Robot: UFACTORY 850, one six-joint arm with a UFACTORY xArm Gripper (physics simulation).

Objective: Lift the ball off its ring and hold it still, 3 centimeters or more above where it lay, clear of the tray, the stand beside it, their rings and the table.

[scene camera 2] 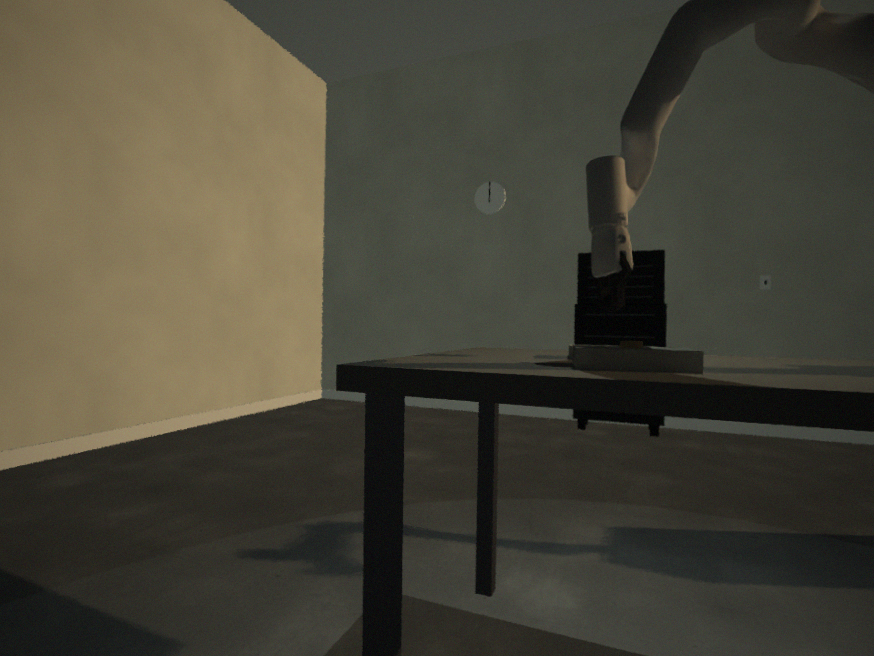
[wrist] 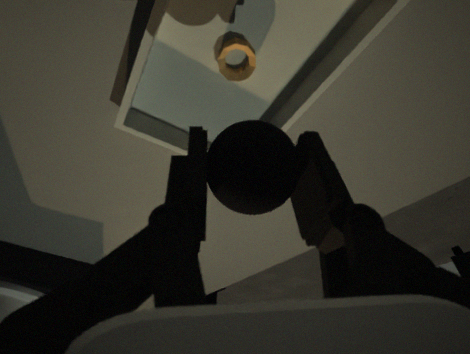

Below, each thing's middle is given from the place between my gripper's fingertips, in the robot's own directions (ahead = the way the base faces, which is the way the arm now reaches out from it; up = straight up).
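There's a pale tray [wrist: 211, 71] sitting 10 cm below my hand, and then the dark ball [wrist: 253, 167], which is 1 cm above my hand. Going by their middles, the ball is the nearest to my hand of the things named here.
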